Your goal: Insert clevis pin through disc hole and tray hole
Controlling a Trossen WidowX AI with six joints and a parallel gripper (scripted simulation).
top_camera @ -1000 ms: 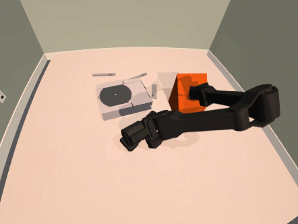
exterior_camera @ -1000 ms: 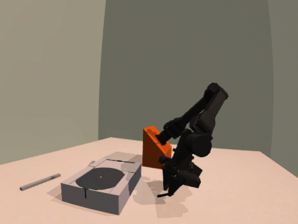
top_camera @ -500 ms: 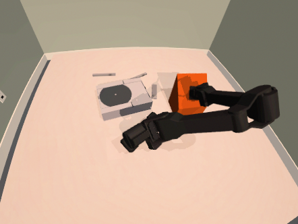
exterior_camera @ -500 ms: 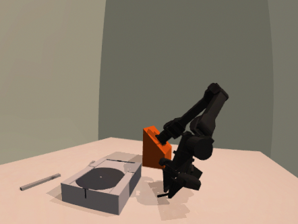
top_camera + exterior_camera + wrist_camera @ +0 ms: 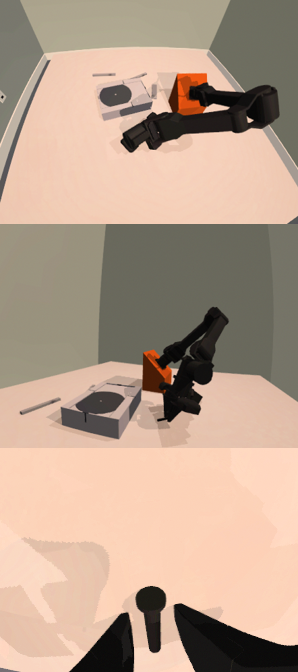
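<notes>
My gripper tip is now 20 cm to the left of the dark flat disc, 9 cm short of it and 5 cm below it. Also, from my gripper tip: steel clevis pin 1 cm to the right; then steel tray 20 cm to the right, 5 cm ahead, 4 cm above; then thin grey bar 43 cm to the right, 17 cm ahead.
</notes>
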